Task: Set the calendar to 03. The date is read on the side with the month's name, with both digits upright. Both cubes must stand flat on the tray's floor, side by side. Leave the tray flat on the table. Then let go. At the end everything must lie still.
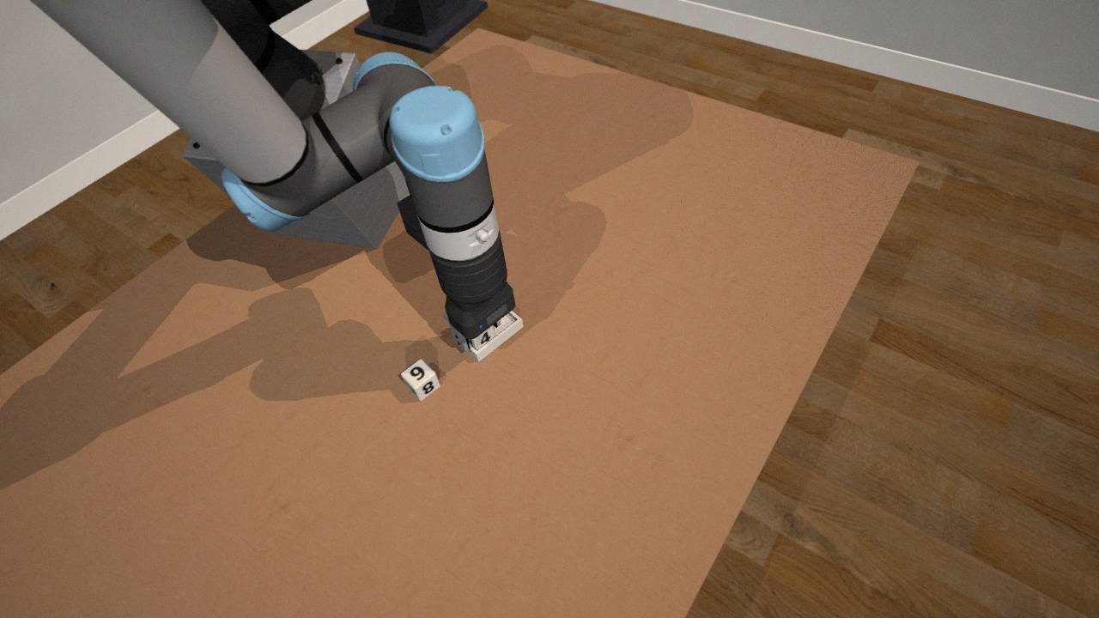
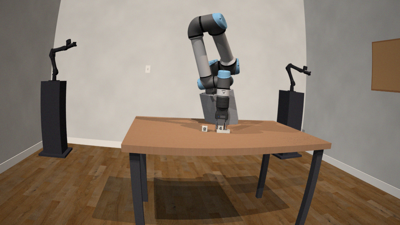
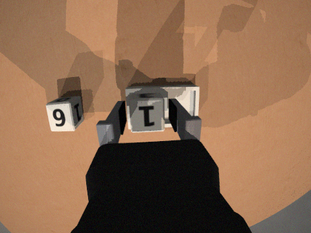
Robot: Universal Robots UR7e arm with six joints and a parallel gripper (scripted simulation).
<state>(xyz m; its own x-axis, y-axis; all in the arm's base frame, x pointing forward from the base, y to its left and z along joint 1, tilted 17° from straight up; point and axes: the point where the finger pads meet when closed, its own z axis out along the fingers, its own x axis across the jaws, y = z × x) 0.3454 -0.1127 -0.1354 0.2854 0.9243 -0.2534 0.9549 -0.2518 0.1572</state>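
The white tray is 3 cm below my hand and 2 cm to the left of it.
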